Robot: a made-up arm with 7 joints.
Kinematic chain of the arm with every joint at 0, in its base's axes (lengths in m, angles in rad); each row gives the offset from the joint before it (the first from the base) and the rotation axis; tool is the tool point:
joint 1: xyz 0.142 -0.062 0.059 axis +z
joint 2: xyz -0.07 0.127 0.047 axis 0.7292 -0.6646 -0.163
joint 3: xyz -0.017 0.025 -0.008 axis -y
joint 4: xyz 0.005 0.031 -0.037 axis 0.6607 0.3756 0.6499
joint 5: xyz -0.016 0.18 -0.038 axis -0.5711 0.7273 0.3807
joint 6: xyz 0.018 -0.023 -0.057 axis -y
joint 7: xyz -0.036 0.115 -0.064 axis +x
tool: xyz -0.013 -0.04 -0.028
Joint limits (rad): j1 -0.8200..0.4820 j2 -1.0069..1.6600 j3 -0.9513..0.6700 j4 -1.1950..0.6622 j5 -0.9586..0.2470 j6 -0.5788..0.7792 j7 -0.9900..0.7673
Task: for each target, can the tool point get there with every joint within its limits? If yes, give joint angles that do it. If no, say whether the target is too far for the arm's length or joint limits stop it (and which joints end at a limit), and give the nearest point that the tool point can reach.
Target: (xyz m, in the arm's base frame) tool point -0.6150 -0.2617 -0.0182
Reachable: no: too far | nearest point -0.3457 -0.1280 -0.0143 | short by 0.301 m
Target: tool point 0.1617 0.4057 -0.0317
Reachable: yes | joints -0.0817 0.3830 -0.2457 -0.1147 -0.3669 0.3512 -0.4388
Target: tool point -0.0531 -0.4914 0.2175
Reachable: no: joint limits stop it (at a limit: joint 1, joint 2, joint 3, joint 4, joint 5) | nearest point -0.1310 -0.3068 0.0145 | short by 0.285 m
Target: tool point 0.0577 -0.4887 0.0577
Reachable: no: joint limits stop it (at a limit: joint 1, joint 2, joint 4, joint 5, joint 6, joint 7) | nearest point -0.0763 -0.3057 -0.0383 | short by 0.246 m
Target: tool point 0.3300 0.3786 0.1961
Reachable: yes | joints -0.6070 1.3755 -0.7282 -0.1945 -0.0755 0.0521 -0.8304
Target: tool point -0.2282 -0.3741 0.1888
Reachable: no: joint limits stop it (at a limit: joint 1, joint 2, joint 3, joint 4, joint 5) | nearest point -0.1899 -0.2849 0.0329 | short by 0.184 m
